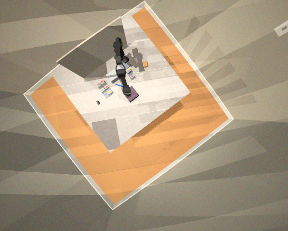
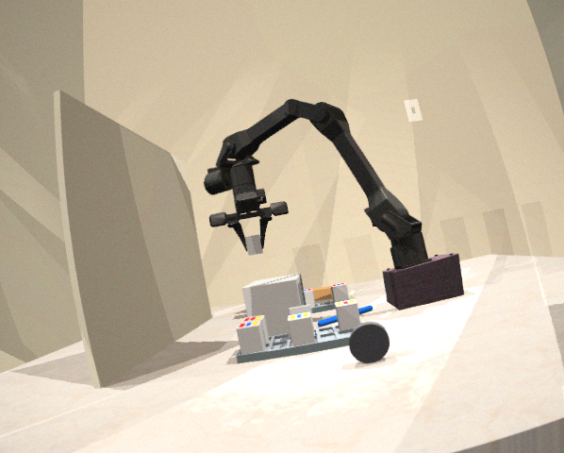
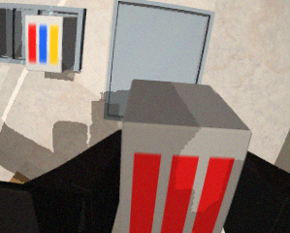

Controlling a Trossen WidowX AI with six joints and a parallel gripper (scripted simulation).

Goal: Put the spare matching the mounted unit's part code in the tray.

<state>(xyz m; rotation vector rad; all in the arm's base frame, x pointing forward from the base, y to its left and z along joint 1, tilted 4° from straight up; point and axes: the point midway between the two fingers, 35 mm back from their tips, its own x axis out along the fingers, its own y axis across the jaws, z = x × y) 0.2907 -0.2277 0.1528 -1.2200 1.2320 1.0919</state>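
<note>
Right now my gripper tip is 160 mm above the tray. From my gripper tip the other things lie so: tall pale panel: 220 mm ahead, 150 mm to the left, 60 mm above; then grey rack: 400 mm to the left, 160 mm below, 40 mm behind; then mounted unit: 200 mm to the left, 120 mm below, 20 mm behind.
</note>
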